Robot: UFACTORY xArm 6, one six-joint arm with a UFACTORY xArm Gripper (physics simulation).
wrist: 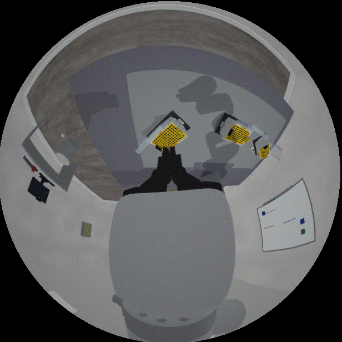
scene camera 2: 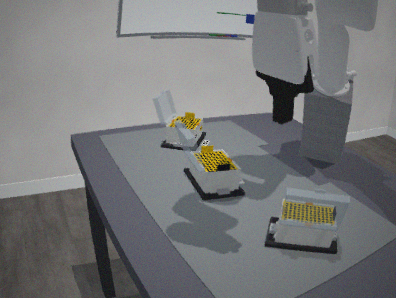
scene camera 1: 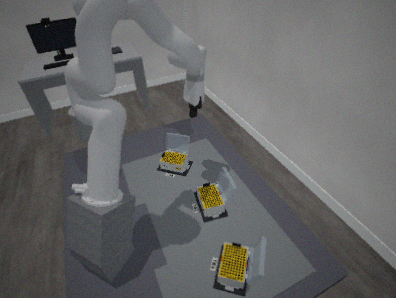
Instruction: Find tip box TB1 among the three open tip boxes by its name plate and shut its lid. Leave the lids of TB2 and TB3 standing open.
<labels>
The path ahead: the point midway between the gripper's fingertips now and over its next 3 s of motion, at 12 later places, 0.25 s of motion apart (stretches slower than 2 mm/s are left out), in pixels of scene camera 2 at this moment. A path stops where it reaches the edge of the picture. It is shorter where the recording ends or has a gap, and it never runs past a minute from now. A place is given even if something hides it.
My gripper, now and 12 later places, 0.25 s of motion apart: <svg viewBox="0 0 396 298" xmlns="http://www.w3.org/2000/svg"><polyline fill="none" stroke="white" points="282,120 283,119 282,119 286,122 303,131 304,134 298,179 298,185 298,185 305,201 307,207 308,208 308,207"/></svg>
</labels>
